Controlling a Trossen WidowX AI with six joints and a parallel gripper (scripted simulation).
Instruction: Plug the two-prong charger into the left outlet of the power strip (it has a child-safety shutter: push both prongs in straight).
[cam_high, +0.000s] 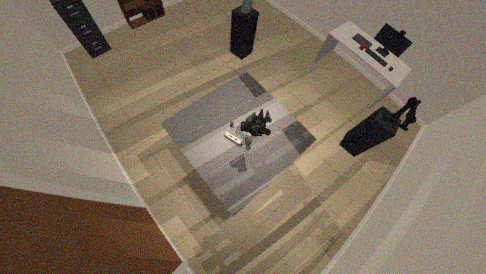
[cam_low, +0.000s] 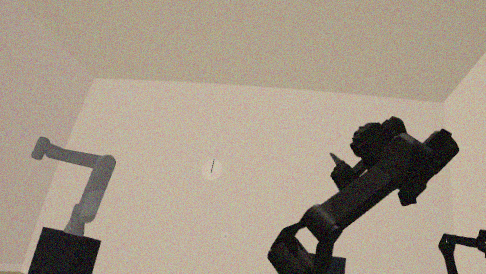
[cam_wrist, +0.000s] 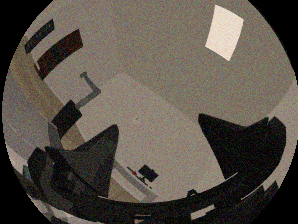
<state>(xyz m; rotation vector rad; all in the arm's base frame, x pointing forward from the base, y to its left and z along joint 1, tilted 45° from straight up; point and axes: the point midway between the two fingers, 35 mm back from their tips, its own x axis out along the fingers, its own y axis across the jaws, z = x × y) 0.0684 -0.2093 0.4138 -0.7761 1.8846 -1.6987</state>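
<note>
The dark two-prong charger lies 50 cm below my gripper tip, 26 cm to the right of it and 13 cm ahead of it.
</note>
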